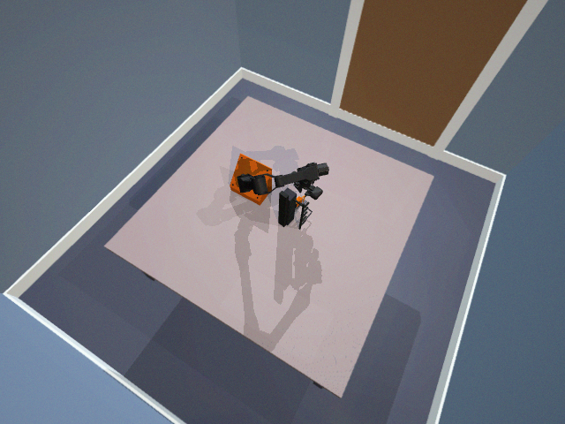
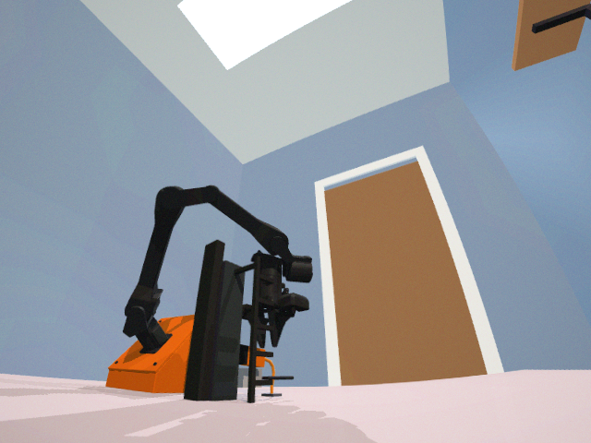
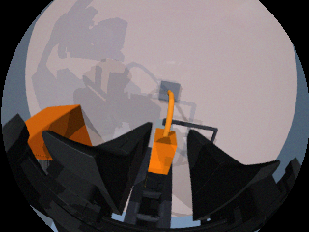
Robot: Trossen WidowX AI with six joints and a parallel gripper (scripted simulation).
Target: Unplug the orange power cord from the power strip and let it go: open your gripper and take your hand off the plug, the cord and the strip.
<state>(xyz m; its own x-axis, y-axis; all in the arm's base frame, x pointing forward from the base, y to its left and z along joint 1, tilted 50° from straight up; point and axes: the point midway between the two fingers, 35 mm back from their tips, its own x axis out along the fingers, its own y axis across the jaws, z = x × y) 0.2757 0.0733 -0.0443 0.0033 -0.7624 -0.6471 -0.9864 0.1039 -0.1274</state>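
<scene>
The orange plug is 60 mm to the right of my gripper tip, 10 mm below it and 10 mm behind it. Also, from my gripper tip: thin dark rack 140 mm to the right, 60 mm ahead, 20 mm above.
</scene>
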